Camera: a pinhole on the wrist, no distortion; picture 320 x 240 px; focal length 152.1 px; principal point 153.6 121.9 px. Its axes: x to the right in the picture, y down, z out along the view. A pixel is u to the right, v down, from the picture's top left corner.
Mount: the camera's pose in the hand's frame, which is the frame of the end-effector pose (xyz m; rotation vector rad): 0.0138 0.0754 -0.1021 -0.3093 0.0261 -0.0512
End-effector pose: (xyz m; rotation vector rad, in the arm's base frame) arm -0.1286 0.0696 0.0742 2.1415 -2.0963 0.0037
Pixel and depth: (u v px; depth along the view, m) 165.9 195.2 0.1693
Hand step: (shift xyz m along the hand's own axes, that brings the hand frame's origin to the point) 0.0369 0.2037 0.0340
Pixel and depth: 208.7 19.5 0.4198
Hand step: 0.1666 -0.0743 0.3811
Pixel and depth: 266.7 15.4 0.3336
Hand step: 0.2618 -0.0590 0.2824
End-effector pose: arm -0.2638 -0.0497 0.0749 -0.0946 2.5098 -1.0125
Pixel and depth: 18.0 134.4 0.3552
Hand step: -0.2891 0.2282 0.2329
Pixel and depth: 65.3 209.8 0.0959
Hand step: -0.0360 0.1603 -0.0267
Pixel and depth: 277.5 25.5 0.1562
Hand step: 0.1415 0.0217 0.0746
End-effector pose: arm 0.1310 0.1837 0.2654 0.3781 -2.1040 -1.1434
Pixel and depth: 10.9 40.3 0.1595
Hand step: -0.1342 0.0506 0.0785
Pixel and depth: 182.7 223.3 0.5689
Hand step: 0.1591 0.6030 0.3220
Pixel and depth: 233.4 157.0 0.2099
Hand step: 0.1330 0.1792 0.0810
